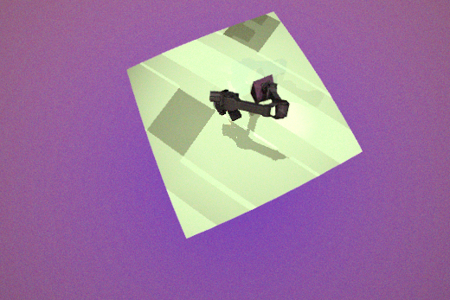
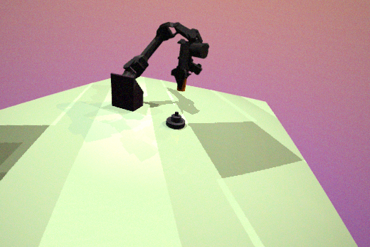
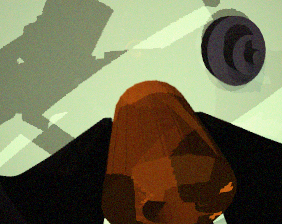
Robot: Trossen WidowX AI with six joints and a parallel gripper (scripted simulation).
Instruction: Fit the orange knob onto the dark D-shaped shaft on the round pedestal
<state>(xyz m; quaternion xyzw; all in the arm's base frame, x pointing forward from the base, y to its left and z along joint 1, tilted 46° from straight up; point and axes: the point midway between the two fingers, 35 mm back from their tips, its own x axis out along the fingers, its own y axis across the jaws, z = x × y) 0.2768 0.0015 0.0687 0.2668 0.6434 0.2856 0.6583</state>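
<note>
The dark round pedestal lies 20 mm ahead of my gripper tip, 110 mm to the right of it and 100 mm below it. The rest, counted from my gripper tip: orange knob (20 mm above).
</note>
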